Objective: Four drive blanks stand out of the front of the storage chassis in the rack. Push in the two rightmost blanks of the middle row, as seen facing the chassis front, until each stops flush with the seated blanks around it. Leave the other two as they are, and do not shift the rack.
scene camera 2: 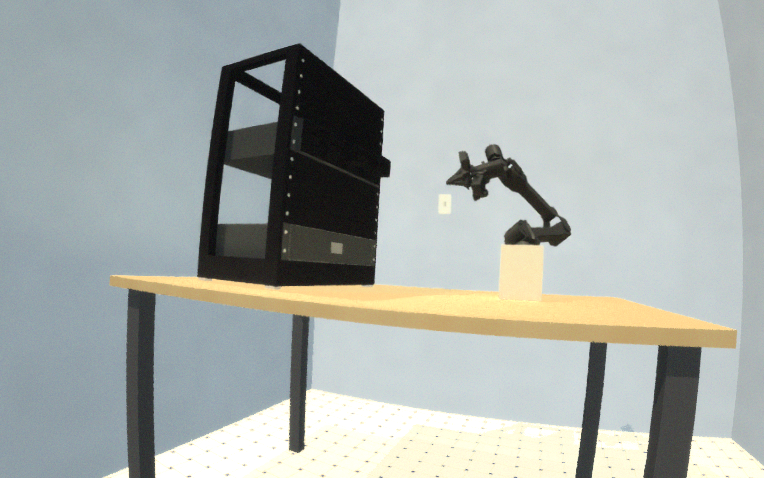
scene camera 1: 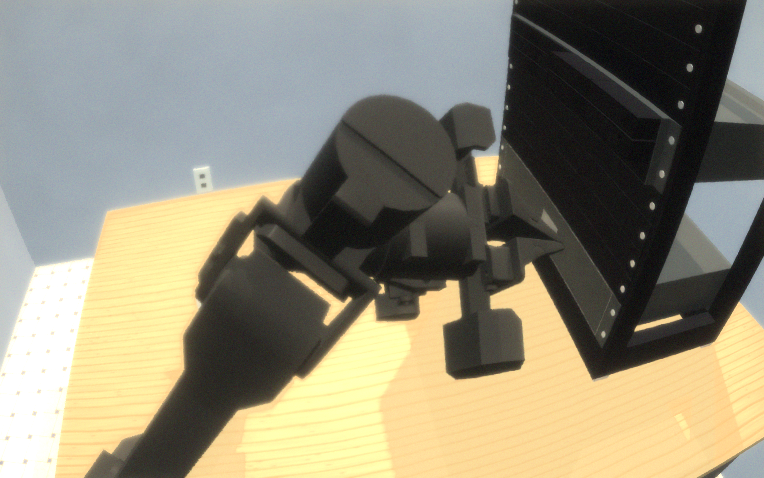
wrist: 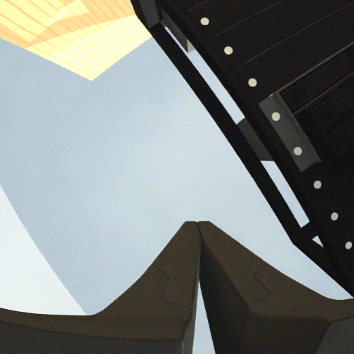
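The storage chassis is mounted partway up the black rack. Part of its dark front shows at the right of the wrist view, with faint square outlines of blanks. Which blanks stand out cannot be told there. A dark block sticks out from the rack's front in scene camera 2; whether it is a blank is unclear. My gripper is shut and empty, its tips together. It is in front of the rack, apart from it in scene camera 2.
A grey lower unit with a pale label sits at the rack's bottom. The rack and the arm's pale pedestal stand on the wooden table. Rack posts border the chassis front.
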